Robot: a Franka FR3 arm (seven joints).
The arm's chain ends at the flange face. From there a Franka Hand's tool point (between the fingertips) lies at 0.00 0.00 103.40 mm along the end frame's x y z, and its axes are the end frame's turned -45 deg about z.
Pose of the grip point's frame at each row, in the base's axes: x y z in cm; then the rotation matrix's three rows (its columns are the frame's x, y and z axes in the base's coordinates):
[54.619, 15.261, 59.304], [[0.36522, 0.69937, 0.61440], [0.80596, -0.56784, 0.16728], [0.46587, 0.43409, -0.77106]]
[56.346, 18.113, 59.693], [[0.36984, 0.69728, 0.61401], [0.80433, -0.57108, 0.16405], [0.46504, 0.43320, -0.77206]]
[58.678, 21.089, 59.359], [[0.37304, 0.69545, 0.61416], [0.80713, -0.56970, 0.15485], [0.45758, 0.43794, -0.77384]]
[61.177, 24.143, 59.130], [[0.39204, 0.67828, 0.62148], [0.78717, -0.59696, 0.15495], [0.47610, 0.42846, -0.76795]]
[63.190, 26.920, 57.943], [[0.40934, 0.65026, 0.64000], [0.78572, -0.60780, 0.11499], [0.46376, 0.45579, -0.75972]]
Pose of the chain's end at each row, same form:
[48.266, 13.531, 67.277], [[0.75278, 0.23628, 0.61440], [0.16838, -0.97142, 0.16728], [0.63637, -0.02247, -0.77106]]
[49.997, 16.417, 67.676], [[0.75457, 0.23154, 0.61401], [0.16493, -0.97256, 0.16405], [0.63515, -0.02251, -0.77206]]
[52.328, 19.488, 67.361], [[0.75554, 0.22798, 0.61416], [0.16789, -0.97357, 0.15485], [0.63323, -0.01389, -0.77384]]
[54.751, 22.541, 67.071], [[0.75683, 0.20240, 0.62148], [0.13450, -0.97873, 0.15495], [0.63962, -0.03369, -0.76795]]
[56.572, 25.731, 65.799], [[0.74925, 0.17036, 0.64000], [0.12581, -0.98537, 0.11499], [0.65022, -0.00564, -0.75972]]

